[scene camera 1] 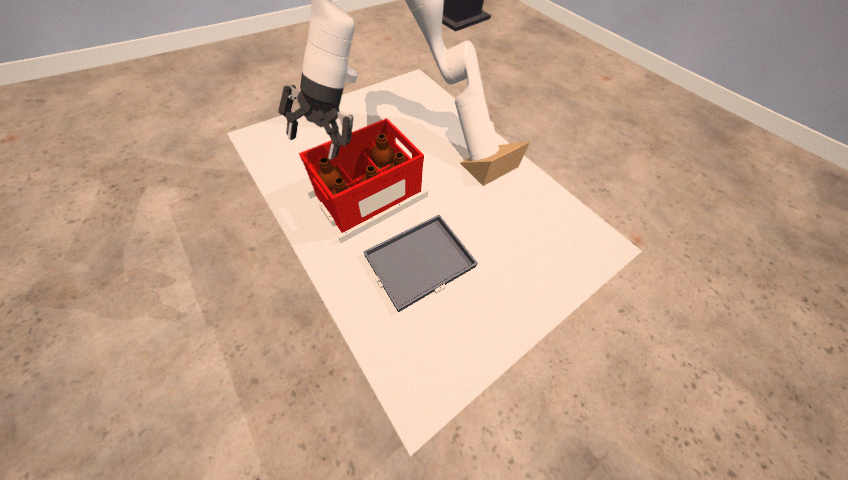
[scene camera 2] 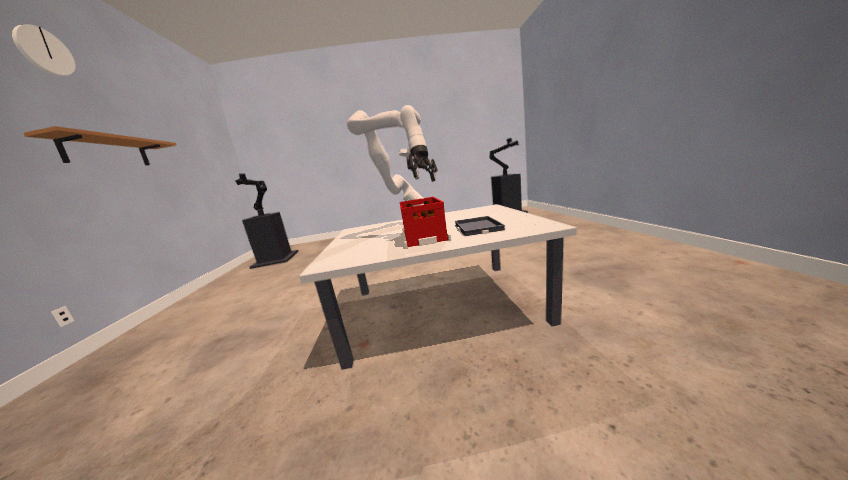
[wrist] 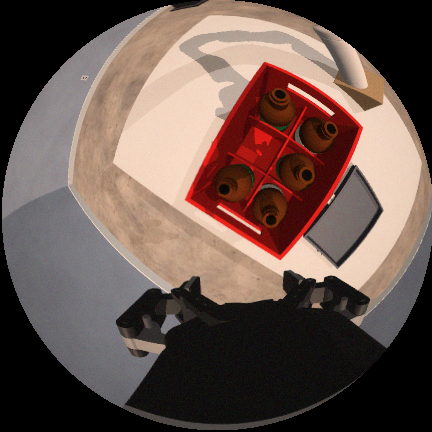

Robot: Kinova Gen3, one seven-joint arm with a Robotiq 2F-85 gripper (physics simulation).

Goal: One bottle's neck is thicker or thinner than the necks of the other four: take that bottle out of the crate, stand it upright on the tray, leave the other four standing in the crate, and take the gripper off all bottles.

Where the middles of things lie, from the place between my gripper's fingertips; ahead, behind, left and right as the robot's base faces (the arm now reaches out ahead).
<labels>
Now: hand 19 cm above the red plastic crate (scene camera 1: 350, 157), 13 cm past it and 2 cm to the left of it. From my hand the other things lie so: dark grey tray (scene camera 1: 421, 260) (26 cm to the left, 26 cm below, 11 cm behind).
</labels>
